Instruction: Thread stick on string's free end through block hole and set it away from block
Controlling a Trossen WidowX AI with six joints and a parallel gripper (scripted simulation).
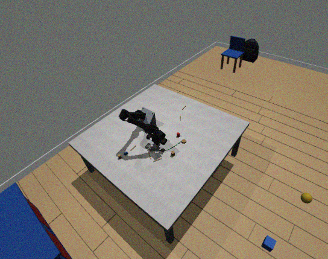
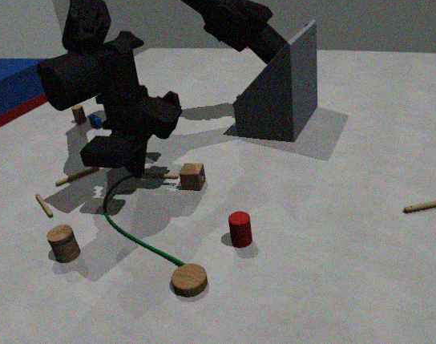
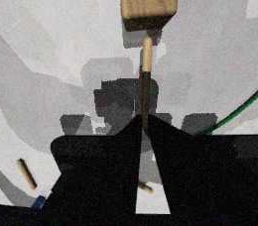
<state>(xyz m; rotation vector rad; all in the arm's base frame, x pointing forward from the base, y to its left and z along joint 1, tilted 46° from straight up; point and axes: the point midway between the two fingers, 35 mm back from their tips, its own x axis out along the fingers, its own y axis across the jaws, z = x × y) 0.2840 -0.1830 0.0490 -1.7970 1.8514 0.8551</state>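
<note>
My gripper tip is now 9 cm to the right of the wooden block and 1 cm past it. Also, from my gripper tip: red cylinder: 21 cm to the left, 9 cm ahead, 1 cm above; then blue piece: 23 cm to the right, 19 cm behind; then round wooden button: 18 cm ahead, 17 cm to the left, 1 cm below.
</note>
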